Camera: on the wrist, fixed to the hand. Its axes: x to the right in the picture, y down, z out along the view.
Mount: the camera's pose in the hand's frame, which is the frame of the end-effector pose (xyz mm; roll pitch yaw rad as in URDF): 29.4 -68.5 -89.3 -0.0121 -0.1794 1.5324
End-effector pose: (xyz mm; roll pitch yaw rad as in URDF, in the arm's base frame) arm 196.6 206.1 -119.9 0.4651 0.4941 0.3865
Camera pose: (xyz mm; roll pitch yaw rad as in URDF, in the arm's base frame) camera 180.0 176.5 -231.2 0.5930 -0.5360 1.5784
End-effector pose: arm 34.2 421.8 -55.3 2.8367 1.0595 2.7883
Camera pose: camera -64.1 359.8 -49.3 2.0590 -0.0282 1.3454
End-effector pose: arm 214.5 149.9 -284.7 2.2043 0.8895 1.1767
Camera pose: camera 117.0 208.5 -309.0 2.0753 -0.4150 0.2607
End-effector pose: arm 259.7 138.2 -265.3 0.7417 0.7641 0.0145
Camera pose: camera 203.2 147.2 -366.6 1.0024 -0.5805 0.8224
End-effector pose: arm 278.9 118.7 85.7 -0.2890 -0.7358 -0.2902
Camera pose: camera 316.2 12.5 56.5 -0.7597 0.0556 1.1790
